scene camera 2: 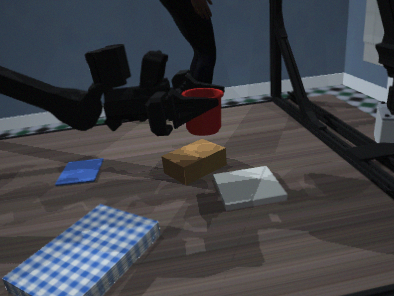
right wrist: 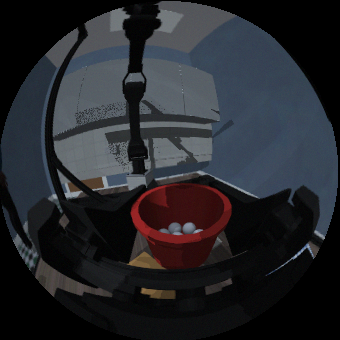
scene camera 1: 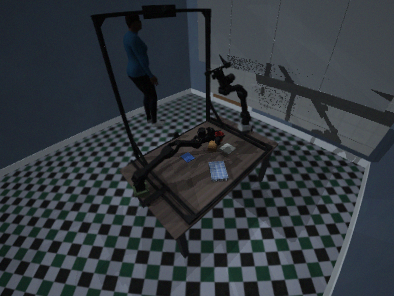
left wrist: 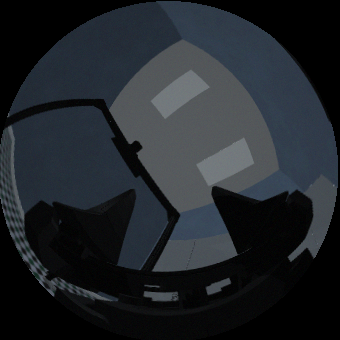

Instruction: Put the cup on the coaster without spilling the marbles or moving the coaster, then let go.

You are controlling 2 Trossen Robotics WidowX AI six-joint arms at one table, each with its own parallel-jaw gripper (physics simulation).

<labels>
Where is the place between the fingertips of the left gripper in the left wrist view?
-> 174,192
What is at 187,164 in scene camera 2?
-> A brown block.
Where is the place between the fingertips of the right gripper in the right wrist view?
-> At 177,186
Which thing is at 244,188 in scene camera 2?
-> A white slab.
</labels>
